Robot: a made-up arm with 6 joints.
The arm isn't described. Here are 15 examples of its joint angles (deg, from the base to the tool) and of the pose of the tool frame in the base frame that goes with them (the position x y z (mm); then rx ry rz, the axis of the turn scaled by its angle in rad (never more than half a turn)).
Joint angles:
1: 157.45 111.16 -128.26 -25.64 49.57 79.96
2: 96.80 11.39 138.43 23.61 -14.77 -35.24
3: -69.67 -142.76 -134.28 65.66 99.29 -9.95
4: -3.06 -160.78 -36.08 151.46 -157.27 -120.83
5: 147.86 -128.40 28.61 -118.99 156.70 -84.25
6: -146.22 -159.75 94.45 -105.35 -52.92 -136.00
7: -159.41 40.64 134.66 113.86 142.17 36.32
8: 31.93 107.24 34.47 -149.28 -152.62 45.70
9: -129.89 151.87 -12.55 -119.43 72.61 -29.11
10: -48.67 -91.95 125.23 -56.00 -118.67 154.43
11: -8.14 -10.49 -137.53 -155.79 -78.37 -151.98
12: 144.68 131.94 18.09 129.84 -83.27 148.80
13: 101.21 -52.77 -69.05 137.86 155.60 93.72
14: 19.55 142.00 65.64 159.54 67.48 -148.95
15: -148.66 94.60 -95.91 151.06 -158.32 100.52
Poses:
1: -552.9 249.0 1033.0 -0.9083 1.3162 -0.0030
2: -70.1 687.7 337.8 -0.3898 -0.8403 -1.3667
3: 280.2 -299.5 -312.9 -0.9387 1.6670 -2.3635
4: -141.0 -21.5 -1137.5 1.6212 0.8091 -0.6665
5: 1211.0 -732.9 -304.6 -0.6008 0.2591 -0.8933
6: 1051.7 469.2 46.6 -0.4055 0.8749 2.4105
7: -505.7 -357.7 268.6 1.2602 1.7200 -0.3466
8: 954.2 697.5 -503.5 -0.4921 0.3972 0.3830
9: -743.2 -791.4 -1064.2 3.0413 -0.1635 -0.1286
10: -180.1 445.4 1049.1 -0.1336 -0.0744 -1.6725
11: -788.7 176.8 540.1 2.4037 -0.5639 -0.6290
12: -732.4 621.9 -1051.5 0.5477 -2.6701 0.2585
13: 176.8 -1316.4 502.8 0.9081 -0.2927 -1.1063
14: 143.4 95.5 -1198.6 -1.3521 0.4640 -2.3270
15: -787.7 -507.3 1035.1 1.2287 -0.9418 0.8441
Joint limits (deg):
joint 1: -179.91..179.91
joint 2: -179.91..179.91
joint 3: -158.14..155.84
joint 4: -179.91..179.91
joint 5: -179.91..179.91
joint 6: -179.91..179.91
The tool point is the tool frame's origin. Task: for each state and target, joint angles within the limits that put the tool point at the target. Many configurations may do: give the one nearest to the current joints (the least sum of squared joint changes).
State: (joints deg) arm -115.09 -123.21 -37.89 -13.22 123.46 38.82
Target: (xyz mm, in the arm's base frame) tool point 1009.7 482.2 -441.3
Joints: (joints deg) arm -154.38 -96.93 -70.05 -13.13 141.41 41.84
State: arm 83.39 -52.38 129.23 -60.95 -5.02 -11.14
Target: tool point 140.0 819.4 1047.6
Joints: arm 76.39 -11.14 111.20 -60.30 -3.67 -10.88
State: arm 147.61 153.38 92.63 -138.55 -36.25 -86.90
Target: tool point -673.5 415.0 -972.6
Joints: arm 138.50 113.15 58.99 -136.50 -31.58 -86.79
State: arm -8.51 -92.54 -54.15 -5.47 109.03 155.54
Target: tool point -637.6 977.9 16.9
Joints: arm -55.40 -67.12 -93.51 -0.51 125.20 154.71
